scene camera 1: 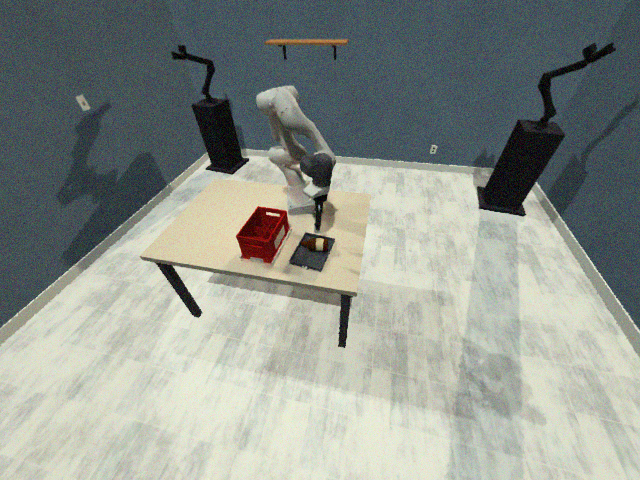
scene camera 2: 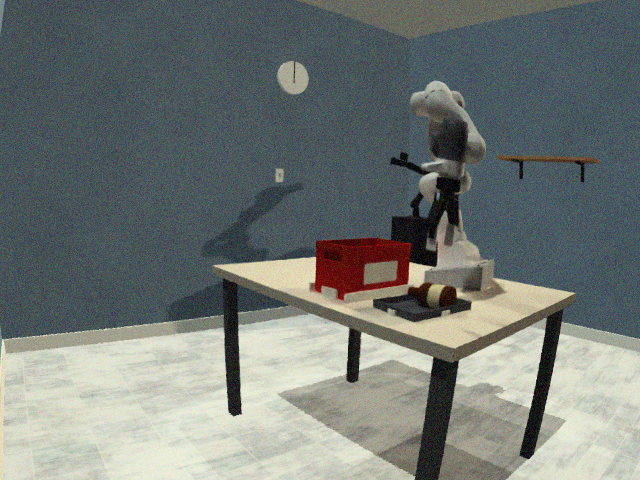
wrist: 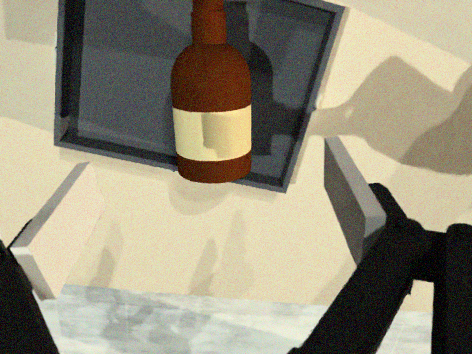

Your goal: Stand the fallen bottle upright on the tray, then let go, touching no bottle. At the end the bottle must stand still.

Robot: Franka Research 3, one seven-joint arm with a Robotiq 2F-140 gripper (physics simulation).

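The fallen brown bottle (scene camera 1: 320,244) (scene camera 2: 439,295) (wrist: 211,95), with a cream label, lies on its side on the dark tray (scene camera 1: 306,259) (scene camera 2: 392,304) (wrist: 125,100). Its neck points toward the crate's side, and its base overlaps the tray's near rim in the wrist view, where the top of the neck is cut off. My gripper (scene camera 1: 317,227) (scene camera 2: 440,244) (wrist: 208,173) is open and empty. It hangs above the table, on the robot's side of the tray and apart from the bottle. In the wrist view the bottle's base lies ahead of the gap between the pads.
A red crate (scene camera 1: 263,246) (scene camera 2: 338,268) stands beside the tray on the table (scene camera 1: 191,229) (scene camera 2: 279,276), on the side where the bottle's neck points. Two black pedestals (scene camera 1: 219,134) (scene camera 1: 522,160) with arms stand on the floor away from the table. A wall shelf (scene camera 1: 306,41) (scene camera 2: 547,159) hangs behind.
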